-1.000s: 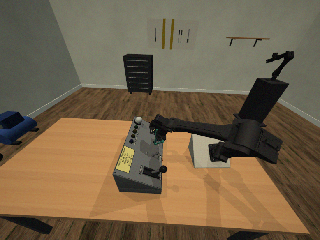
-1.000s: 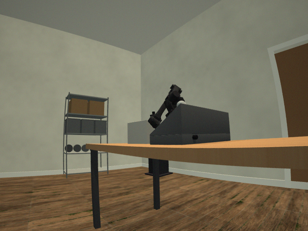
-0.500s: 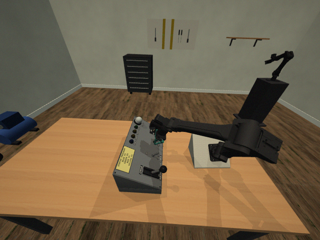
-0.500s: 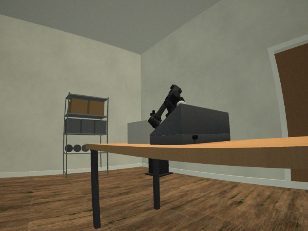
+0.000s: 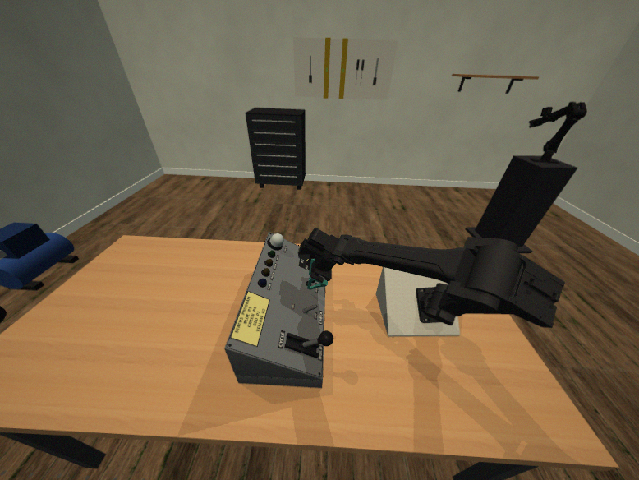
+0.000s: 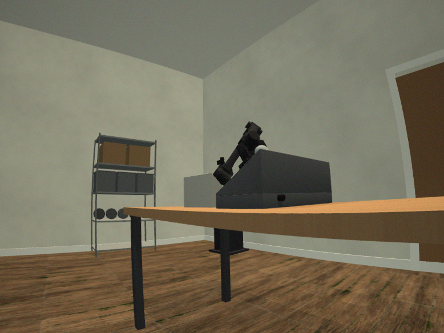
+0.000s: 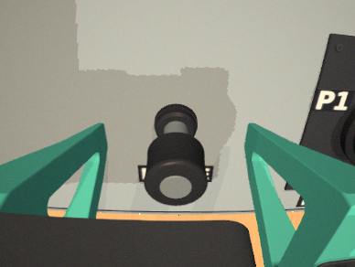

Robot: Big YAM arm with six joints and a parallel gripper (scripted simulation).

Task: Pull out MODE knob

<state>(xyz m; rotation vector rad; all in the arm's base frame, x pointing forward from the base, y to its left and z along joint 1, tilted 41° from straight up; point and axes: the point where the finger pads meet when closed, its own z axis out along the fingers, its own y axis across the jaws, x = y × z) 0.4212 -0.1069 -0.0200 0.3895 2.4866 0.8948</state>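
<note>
My gripper is now right at the black mode knob. Also, from my hand: program selector (120 mm to the right); check toggle (120 mm to the left, 10 mm below, 10 mm ahead); grey console (60 mm to the left, 40 mm ahead, 20 mm below).
</note>
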